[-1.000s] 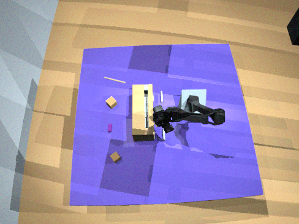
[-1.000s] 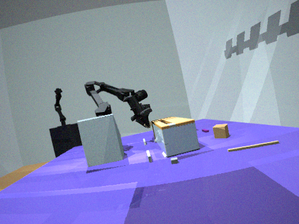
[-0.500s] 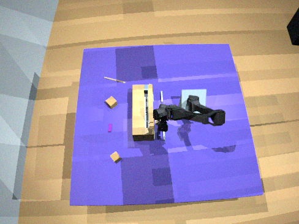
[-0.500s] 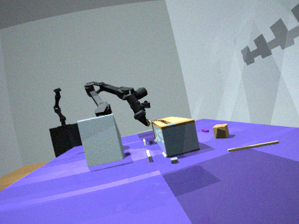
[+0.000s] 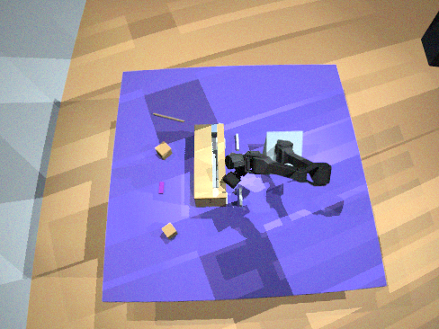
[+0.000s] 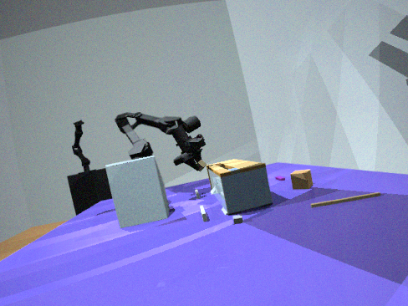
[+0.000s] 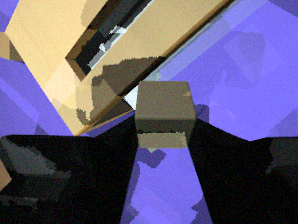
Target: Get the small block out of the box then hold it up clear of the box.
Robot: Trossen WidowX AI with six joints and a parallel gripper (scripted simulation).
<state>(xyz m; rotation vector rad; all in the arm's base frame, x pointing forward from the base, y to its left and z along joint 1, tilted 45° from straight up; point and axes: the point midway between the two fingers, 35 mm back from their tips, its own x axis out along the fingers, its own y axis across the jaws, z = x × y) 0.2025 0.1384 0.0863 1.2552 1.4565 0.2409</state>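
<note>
Right now the tan block is 10 mm to the right of my gripper tip and 10 mm above it. Round my gripper tip: thin wooden stick (380 mm ahead, 390 mm to the right, 120 mm below); box (80 mm ahead, 90 mm to the right, 70 mm below).
</note>
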